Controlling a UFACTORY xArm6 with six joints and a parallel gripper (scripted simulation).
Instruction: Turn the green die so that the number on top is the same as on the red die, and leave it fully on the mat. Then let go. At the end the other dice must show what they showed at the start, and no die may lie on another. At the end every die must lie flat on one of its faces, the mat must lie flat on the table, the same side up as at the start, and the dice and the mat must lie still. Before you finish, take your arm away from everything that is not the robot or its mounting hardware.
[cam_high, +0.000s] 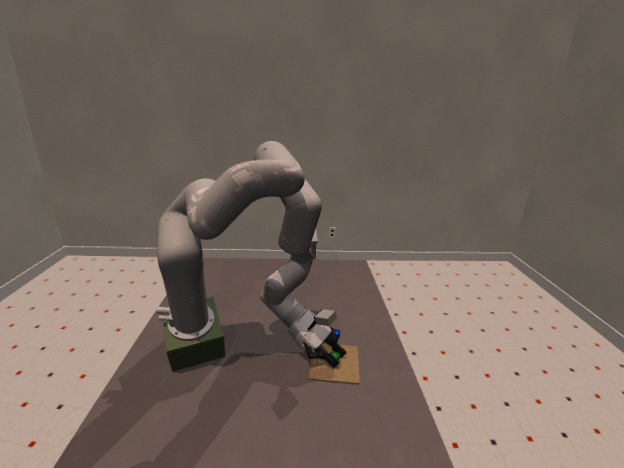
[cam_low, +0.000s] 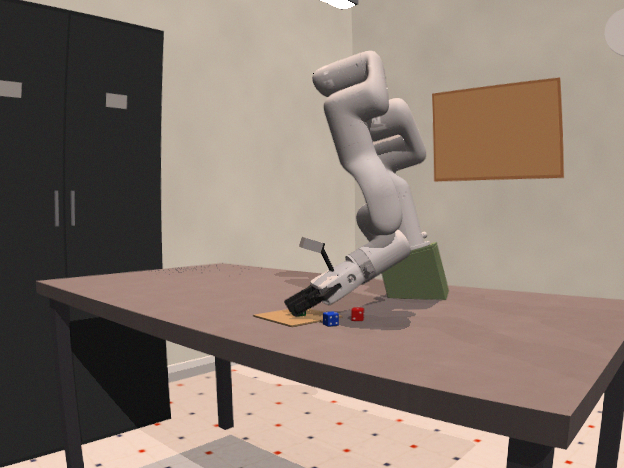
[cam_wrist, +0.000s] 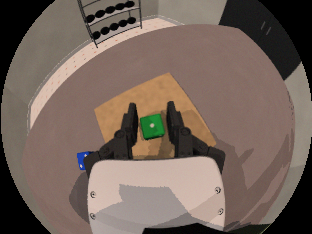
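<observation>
Now: the green die 10 mm below my hand. Round my hand: red die: 130 mm to the left, 50 mm behind, 20 mm below; tan mat: 30 mm below; blue die: 110 mm to the left, 20 mm below, 20 mm ahead.
</observation>
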